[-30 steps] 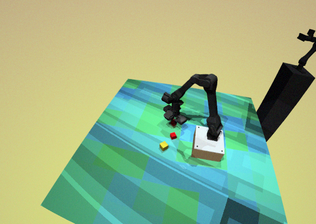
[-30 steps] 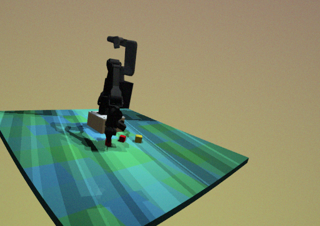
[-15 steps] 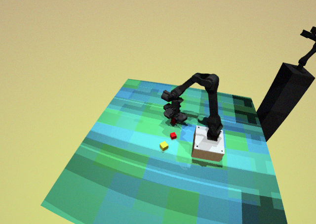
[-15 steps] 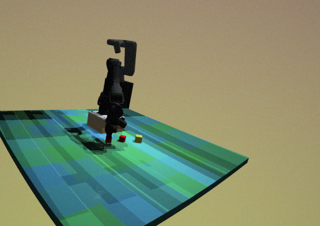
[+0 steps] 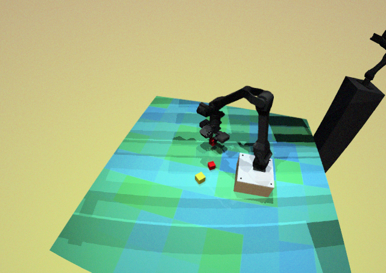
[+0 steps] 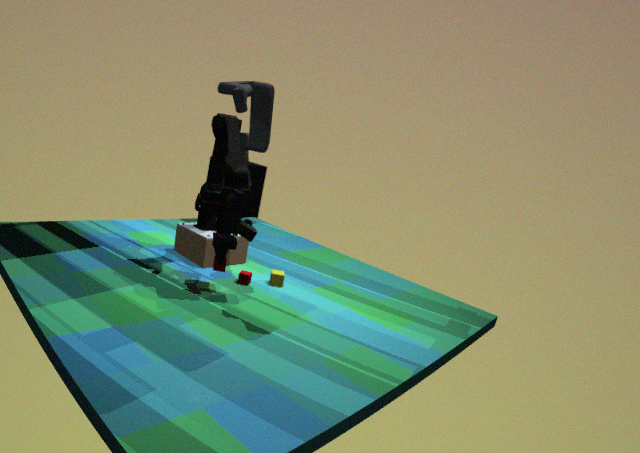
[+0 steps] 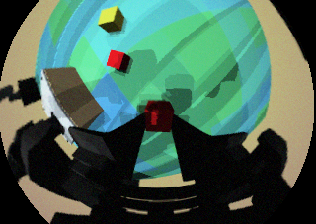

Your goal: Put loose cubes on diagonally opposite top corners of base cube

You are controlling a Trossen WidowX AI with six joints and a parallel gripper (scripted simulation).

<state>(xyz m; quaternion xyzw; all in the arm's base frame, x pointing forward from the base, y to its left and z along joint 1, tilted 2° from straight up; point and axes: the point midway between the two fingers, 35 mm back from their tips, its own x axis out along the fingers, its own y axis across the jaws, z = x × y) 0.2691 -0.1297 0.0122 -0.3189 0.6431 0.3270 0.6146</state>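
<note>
Now: the yellow base cube 22 cm to the left of my gripper tip, 6 cm below it and 2 cm ahead of it.
</note>
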